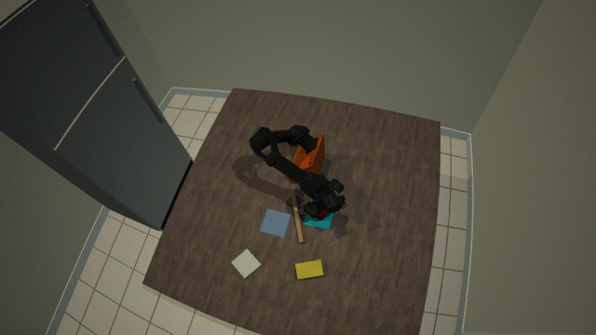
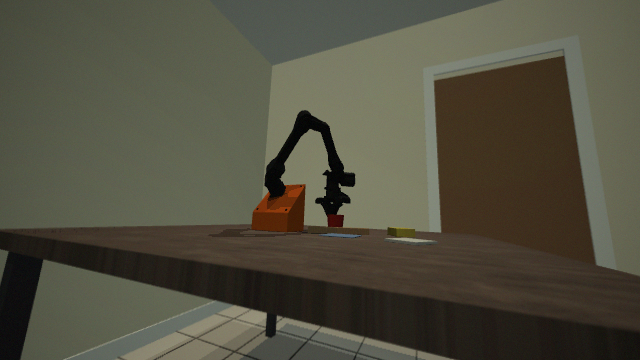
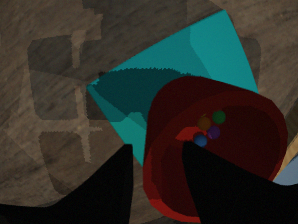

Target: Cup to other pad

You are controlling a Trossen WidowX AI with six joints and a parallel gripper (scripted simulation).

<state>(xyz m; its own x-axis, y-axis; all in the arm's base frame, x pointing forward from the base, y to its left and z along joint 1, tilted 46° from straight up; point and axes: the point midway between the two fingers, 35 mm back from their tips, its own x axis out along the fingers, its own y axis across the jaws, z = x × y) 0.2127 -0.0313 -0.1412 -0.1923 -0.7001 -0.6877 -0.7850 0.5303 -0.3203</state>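
Now: gripper tip 20 mm short of the red cup, 20 mm to the left of it and 10 mm above it. The rest, counted from my gripper tip: thin wooden stick 60 mm ahead, 120 mm to the right, 50 mm below; teal pad 30 mm ahead, 20 mm to the right, 60 mm below; grey-blue pad 90 mm ahead, 210 mm to the right, 60 mm below.
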